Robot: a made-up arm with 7 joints. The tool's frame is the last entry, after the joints.
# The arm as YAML. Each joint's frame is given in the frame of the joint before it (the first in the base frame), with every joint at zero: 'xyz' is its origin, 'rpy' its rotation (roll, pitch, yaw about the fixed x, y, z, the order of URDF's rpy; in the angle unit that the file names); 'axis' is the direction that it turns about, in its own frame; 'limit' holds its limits. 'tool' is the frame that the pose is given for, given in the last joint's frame.
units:
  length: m
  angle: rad
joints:
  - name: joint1
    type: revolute
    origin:
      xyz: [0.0, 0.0, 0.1]
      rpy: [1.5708, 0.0, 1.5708]
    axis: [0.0, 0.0, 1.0]
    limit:
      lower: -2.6
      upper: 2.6
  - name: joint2
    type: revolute
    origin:
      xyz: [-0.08, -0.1, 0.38]
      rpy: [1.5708, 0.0, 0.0]
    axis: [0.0, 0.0, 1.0]
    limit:
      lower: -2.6
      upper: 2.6
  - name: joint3
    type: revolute
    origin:
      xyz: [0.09, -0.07, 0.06]
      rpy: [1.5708, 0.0, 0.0]
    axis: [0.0, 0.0, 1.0]
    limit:
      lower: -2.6
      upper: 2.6
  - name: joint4
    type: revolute
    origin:
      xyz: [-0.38, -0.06, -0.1]
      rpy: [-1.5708, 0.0, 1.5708]
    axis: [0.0, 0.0, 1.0]
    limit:
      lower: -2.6
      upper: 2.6
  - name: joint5
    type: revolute
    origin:
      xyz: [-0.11, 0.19, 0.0]
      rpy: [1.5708, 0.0, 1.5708]
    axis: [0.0, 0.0, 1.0]
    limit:
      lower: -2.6
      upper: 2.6
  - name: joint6
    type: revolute
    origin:
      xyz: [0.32, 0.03, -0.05]
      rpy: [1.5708, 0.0, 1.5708]
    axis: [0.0, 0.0, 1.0]
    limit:
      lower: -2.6
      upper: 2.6
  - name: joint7
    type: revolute
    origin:
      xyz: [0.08, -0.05, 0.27]
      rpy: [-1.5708, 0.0, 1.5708]
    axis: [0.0, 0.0, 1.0]
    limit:
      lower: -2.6
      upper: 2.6
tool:
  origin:
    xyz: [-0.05, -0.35, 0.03]
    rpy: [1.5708, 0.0, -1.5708]
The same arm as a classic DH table. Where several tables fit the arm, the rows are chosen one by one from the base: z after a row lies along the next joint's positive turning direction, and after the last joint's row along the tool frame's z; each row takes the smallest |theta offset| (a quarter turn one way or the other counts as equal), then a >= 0, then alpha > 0; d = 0 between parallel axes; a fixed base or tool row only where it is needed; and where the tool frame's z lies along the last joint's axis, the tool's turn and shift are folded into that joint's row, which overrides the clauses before.
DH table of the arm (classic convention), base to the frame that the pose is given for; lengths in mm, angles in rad. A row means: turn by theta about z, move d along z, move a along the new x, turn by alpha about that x. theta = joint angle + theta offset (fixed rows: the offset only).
base (fixed): a 0; alpha 1.5708; d 100; theta_offset 1.5708
joint1: a -80; alpha 1.5708; d 380; theta_offset 0
joint2: a 90; alpha 1.5708; d 160; theta_offset 0
joint3: a 60; alpha 1.5708; d -30; theta_offset -1.5708
joint4: a 190; alpha 1.5708; d 380; theta_offset -1.5708
joint5: a 30; alpha 1.5708; d -160; theta_offset 1.5708
joint6: a 50; alpha 1.5708; d 590; theta_offset -1.5708
joint7: a 350; alpha 1.5708; d -50; theta_offset 1.5708
tool (fixed): a 0; alpha 0; d 50; theta_offset 0
Joint limits (rad, base to tool): -2.6..2.6 -2.6..2.6 -2.6..2.6 -2.6..2.6 -2.6..2.6 -2.6..2.6 -2.6..2.6

